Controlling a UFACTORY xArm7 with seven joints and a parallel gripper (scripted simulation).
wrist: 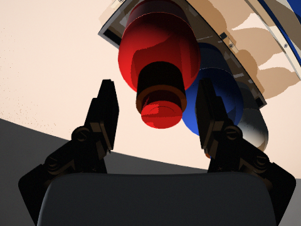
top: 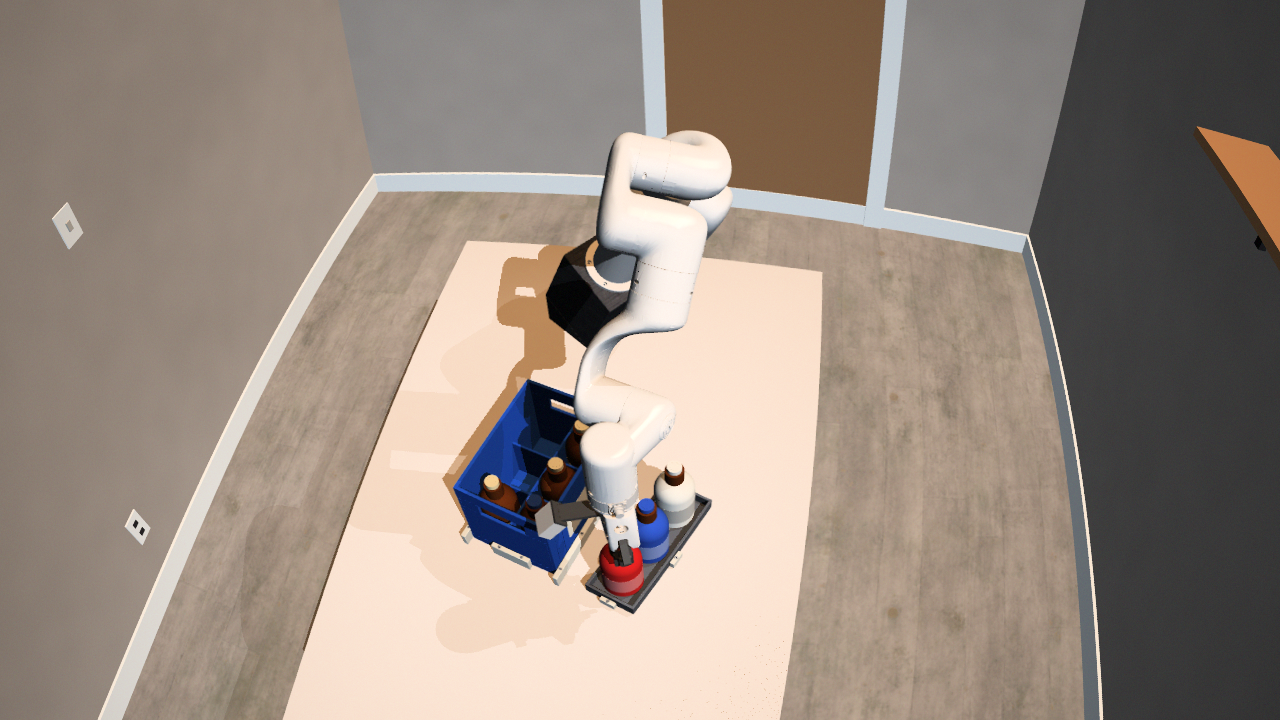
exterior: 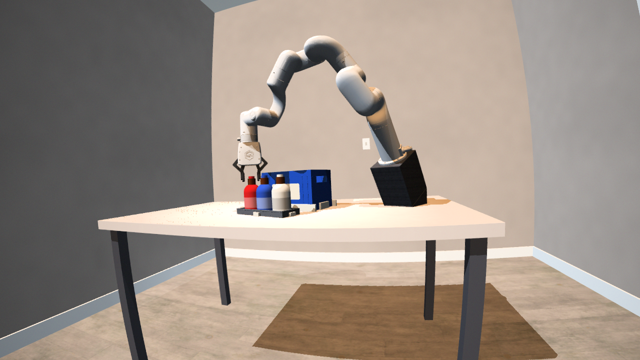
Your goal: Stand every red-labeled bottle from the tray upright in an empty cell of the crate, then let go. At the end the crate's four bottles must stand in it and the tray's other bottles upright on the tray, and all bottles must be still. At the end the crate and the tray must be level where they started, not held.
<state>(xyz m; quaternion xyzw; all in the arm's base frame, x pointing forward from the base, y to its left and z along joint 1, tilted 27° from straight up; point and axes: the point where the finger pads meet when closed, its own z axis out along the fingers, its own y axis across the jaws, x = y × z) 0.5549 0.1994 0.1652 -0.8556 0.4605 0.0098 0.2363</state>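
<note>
Now: hand 7 cm above the red-labeled bottle. Round my hand: white-labeled bottle 17 cm behind, 3 cm to the left, 7 cm below; then blue-labeled bottle 8 cm behind, 1 cm to the left, 7 cm below; then tray 9 cm behind, 1 cm to the left, 14 cm below.
</note>
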